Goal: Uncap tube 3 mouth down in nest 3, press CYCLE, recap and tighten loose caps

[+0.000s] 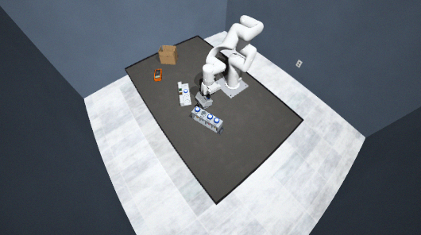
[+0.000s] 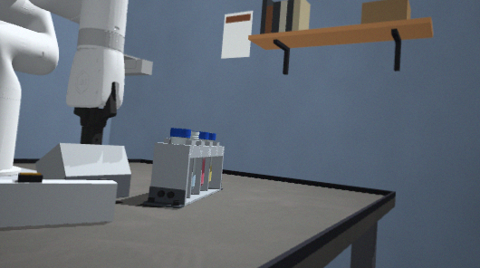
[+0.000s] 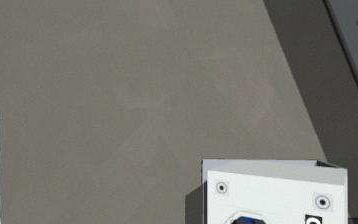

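The blue cycle key is 3 cm below my hand. The rest, counted from my hand: grey key housing (4 cm below, 2 cm to the right, 2 cm ahead); station (14 cm to the left, 12 cm ahead, 9 cm below); green ready key (4 cm to the right, 3 cm below).
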